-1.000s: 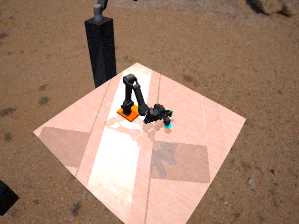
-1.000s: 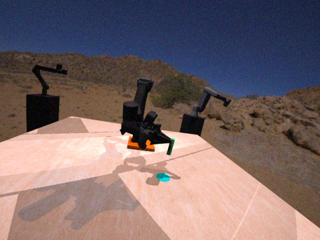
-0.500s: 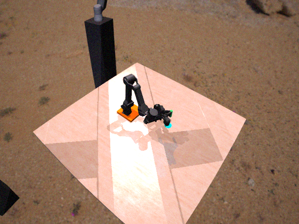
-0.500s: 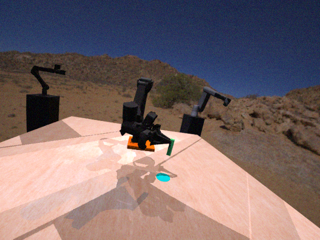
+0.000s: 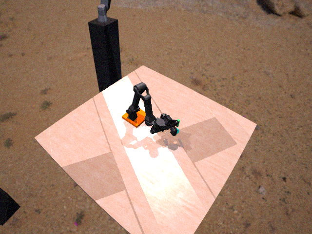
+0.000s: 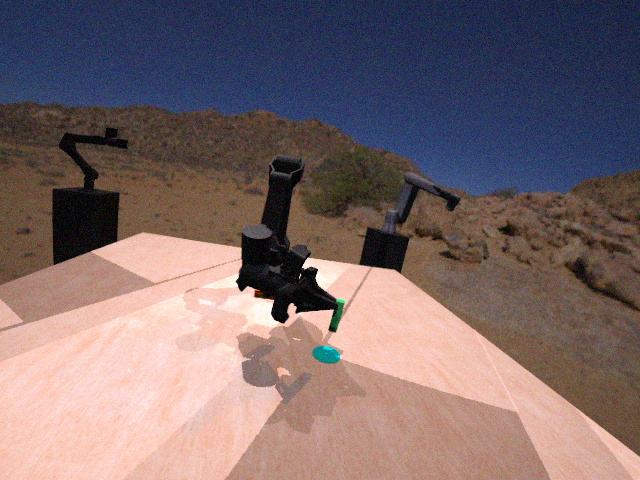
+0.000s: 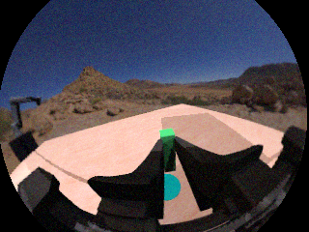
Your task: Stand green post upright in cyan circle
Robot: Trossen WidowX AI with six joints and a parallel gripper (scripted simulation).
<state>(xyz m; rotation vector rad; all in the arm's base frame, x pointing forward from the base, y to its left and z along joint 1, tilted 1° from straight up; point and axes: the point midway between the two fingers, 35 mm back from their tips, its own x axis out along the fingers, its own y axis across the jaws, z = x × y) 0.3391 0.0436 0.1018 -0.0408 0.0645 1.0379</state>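
Right now my gripper tip is 10 mm past the cyan circle and 120 mm above it. Also, from my gripper tip: green post: 20 mm below.
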